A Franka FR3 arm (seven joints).
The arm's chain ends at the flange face. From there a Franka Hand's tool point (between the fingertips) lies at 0.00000 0.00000 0.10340 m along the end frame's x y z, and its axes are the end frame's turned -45 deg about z.
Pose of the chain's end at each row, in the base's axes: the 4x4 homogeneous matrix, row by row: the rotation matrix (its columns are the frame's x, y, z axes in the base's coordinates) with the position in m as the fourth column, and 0 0 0 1 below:
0.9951, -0.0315, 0.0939, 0.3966; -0.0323, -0.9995, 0.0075, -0.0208; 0.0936, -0.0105, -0.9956, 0.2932; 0, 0, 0, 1
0.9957, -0.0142, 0.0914, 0.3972; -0.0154, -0.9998, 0.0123, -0.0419; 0.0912, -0.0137, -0.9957, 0.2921; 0, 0, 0, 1
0.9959, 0.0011, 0.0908, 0.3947; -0.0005, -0.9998, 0.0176, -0.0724; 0.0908, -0.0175, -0.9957, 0.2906; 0, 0, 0, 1
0.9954, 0.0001, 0.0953, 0.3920; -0.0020, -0.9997, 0.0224, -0.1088; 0.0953, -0.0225, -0.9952, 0.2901; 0, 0, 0, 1
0.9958, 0.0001, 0.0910, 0.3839; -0.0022, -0.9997, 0.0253, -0.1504; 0.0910, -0.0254, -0.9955, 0.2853; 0, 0, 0, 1
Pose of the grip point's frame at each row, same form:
0.7259, 0.6814, 0.0939, 0.4063; 0.6839, -0.7296, 0.0075, -0.0200; 0.0736, 0.0588, -0.9956, 0.1903; 0, 0, 0, 1
0.7141, 0.6940, 0.0914, 0.4067; 0.6961, -0.7179, 0.0123, -0.0406; 0.0742, 0.0548, -0.9957, 0.1891; 0, 0, 0, 1
0.7034, 0.7050, 0.0908, 0.4041; 0.7066, -0.7073, 0.0176, -0.0706; 0.0766, 0.0518, -0.9957, 0.1876; 0, 0, 0, 1
0.7038, 0.7039, 0.0953, 0.4019; 0.7055, -0.7083, 0.0224, -0.1065; 0.0833, 0.0515, -0.9952, 0.1872; 0, 0, 0, 1
0.7041, 0.7042, 0.0910, 0.3933; 0.7053, -0.7085, 0.0253, -0.1478; 0.0823, 0.0464, -0.9955, 0.1824; 0, 0, 0, 1

